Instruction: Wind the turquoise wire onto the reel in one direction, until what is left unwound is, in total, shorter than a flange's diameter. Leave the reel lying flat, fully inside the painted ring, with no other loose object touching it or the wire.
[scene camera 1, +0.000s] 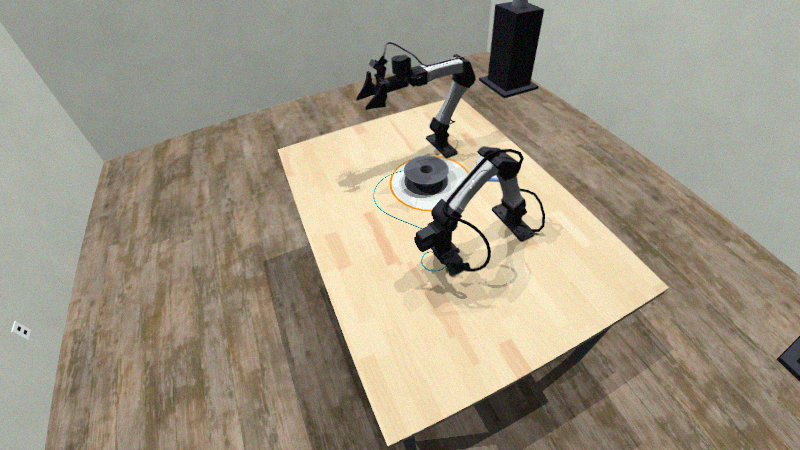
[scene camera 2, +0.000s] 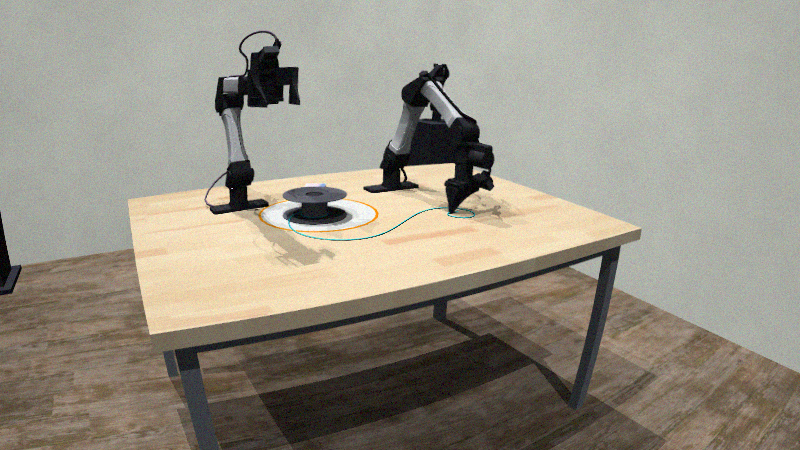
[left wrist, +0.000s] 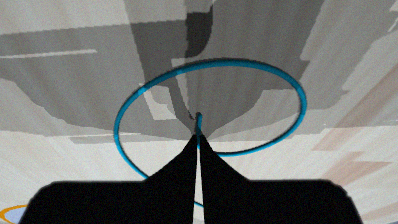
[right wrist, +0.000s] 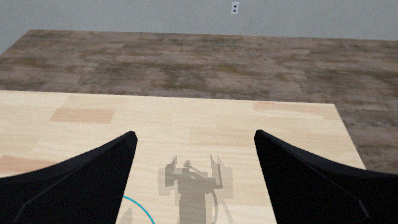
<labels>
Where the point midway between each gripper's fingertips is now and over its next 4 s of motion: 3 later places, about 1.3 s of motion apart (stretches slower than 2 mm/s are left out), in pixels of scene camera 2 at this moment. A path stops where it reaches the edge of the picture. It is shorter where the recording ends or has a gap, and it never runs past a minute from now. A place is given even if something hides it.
My left gripper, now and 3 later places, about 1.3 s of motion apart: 450, 213; 452, 202; 452, 203; 451, 203
My right gripper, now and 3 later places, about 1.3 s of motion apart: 283, 103; 303, 144; 314, 166; 313, 166
</labels>
